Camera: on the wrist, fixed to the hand. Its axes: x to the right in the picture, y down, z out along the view.
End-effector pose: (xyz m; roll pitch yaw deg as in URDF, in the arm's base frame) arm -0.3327 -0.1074 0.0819 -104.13 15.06 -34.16
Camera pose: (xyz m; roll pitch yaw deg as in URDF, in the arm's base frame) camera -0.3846 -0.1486 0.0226 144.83 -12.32 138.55
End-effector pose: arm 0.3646 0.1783 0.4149 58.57 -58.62 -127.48
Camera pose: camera 0.4496 0.1594 0.4330 -11.16 53.54 62.67
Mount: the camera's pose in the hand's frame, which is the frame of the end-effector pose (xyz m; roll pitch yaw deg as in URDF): -0.0037 0.0760 -0.0461 39.03 -7.55 179.18
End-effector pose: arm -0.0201 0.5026 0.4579 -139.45 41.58 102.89
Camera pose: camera 0.0682 0.5102 0.4496 -178.31 -35.19 -82.35
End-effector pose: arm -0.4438 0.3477 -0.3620 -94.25 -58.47 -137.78
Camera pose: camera -0.5227 0.3458 -0.4030 120.70 59.02 27.59
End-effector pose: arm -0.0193 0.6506 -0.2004 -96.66 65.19 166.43
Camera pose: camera 0.0569 0.6884 -0.2265 150.23 -62.55 -29.80
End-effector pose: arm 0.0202 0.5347 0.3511 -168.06 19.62 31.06
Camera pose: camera 0.0689 0.4661 0.3800 -152.75 -12.06 -149.72
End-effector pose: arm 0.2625 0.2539 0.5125 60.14 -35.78 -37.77
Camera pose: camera 0.2879 0.3326 0.5452 -17.21 31.10 149.40
